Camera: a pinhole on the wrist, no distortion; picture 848 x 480 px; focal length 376.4 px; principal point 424.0 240.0 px. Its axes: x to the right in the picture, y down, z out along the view. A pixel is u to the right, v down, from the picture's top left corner.
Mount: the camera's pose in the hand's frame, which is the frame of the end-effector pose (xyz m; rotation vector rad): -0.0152 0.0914 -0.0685 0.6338 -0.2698 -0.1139
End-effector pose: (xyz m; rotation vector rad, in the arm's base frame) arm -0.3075 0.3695 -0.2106 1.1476 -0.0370 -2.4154
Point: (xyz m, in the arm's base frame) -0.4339 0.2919 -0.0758
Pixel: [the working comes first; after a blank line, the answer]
In the camera's frame: 0.0819 0.1234 0.2222

562.6 449.0
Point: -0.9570 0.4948 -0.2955
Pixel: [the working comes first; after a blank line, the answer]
In the camera's frame: 0.5530 -0.0920 0.5300

816.7 174.7
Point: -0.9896 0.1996 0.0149
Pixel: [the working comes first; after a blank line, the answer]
In the camera's frame: 0.4715 0.3260 0.5865

726.6 449.2
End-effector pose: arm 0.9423 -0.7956 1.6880 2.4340 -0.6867 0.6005
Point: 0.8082 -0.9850 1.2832
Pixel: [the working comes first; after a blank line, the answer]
In the camera's frame: -0.1301 0.2445 0.4326

310.8 452.8
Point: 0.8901 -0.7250 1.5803
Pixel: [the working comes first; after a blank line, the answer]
In the camera's frame: -0.0540 -0.0682 0.1896

316.8 104.7
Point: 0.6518 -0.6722 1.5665
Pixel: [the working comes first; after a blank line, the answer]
In the camera's frame: -0.2902 -0.0478 0.1301

outside the picture
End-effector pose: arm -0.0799 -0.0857 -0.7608 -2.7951 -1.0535 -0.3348
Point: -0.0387 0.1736 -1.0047
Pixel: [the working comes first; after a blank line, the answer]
In the camera's frame: 0.2653 0.0240 0.3787

687.8 263.8
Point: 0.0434 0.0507 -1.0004
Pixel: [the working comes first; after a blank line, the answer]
In the camera's frame: 0.2185 0.1309 0.2879

709.6 411.1
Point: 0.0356 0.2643 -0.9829
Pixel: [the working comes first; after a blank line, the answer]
In the camera's frame: 0.3834 0.0166 0.3636

820.9 257.2
